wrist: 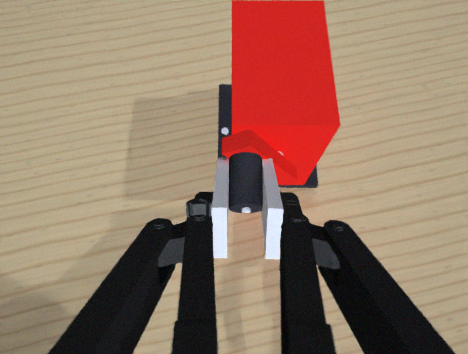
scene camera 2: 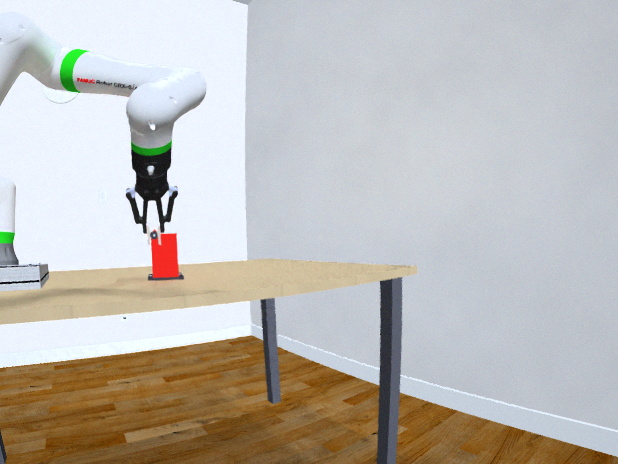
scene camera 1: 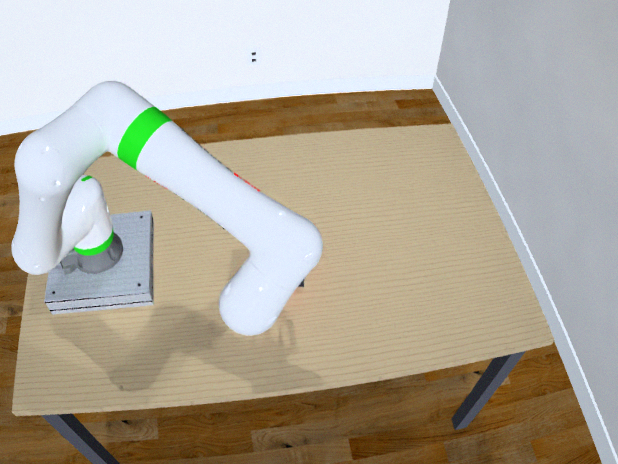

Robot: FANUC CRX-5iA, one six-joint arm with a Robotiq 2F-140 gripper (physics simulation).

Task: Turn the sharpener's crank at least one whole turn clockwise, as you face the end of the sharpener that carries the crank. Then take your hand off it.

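Places are measured from the arm's base along level axes (x up, y right, z ahead), in millimetres.
Pixels of known places: gripper, fingertip midpoint: (wrist: 244, 177) (scene camera 2: 154, 241); arm's base, link origin: (scene camera 1: 97, 252).
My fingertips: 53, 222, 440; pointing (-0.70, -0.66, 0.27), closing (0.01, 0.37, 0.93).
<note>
For each thing: its middle in the pictures, then the offset to it from my fingertips, as dx, dy, dz. "spot": a spot on its surface instead. Level surfaces: height alone.
- red pencil sharpener, surface spot: (wrist: 280, 65) spot: +19, -67, +53
- crank's black knob, surface spot: (wrist: 245, 177) (scene camera 2: 153, 231) spot: +26, +9, -4
- wooden table, surface height: dx -109
The red pencil sharpener (scene camera 2: 165, 257) (wrist: 280, 65) stands upright on a dark base plate (scene camera 1: 301, 284) (scene camera 2: 172, 277) (wrist: 225, 105). In scene camera 1 the arm hides most of it. Its red crank arm (wrist: 247, 138) lies across the near end face, pointing up and to the left in scene camera 2. The crank's black knob (scene camera 2: 154, 234) (wrist: 245, 177) is near the top left corner of that face. My gripper (scene camera 2: 154, 238) (wrist: 244, 177) points down and is shut on the knob, with a pale fingertip pad on each side. The fingertips are hidden in scene camera 1.
The white arm (scene camera 1: 200, 185) (scene camera 2: 165, 95) reaches over the wooden table (scene camera 1: 400, 200) (scene camera 2: 300, 280) from its grey mounting plate (scene camera 1: 135, 260) (scene camera 2: 22, 276) at the left. A grey wall (scene camera 1: 540, 125) (scene camera 2: 425, 175) stands beyond the table's right end.
</note>
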